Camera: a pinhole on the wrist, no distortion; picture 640 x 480 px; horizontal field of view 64.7 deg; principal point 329.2 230.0 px. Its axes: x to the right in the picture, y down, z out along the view. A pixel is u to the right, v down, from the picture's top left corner.
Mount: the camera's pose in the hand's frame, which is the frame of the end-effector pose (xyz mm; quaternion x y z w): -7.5 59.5 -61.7 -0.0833 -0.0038 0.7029 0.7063
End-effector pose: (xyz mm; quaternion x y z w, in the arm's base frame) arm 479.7 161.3 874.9 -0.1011 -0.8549 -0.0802 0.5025
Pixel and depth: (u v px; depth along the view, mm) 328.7 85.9 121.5
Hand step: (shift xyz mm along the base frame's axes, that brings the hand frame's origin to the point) -39.8 86.7 -17.0
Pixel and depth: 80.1 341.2 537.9
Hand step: -352.2 -41.5 -408.2
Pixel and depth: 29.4 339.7 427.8
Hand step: -281.0 -64.4 -322.7
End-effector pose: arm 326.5 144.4 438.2 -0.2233 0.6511 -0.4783 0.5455
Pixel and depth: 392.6 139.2 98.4
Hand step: 53.1 24.5 -69.0
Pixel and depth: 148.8 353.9 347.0
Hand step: 298.0 -8.2 103.9
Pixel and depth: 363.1 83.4 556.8
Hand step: 475.6 -189.2 -154.0
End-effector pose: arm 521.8 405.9 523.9 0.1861 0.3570 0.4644 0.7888
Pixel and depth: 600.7 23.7 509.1
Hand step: 130.9 331.7 482.9
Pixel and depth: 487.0 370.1 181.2
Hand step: -29.4 3.6 186.4
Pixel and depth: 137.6 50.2 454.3
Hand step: 379.2 68.5 212.6
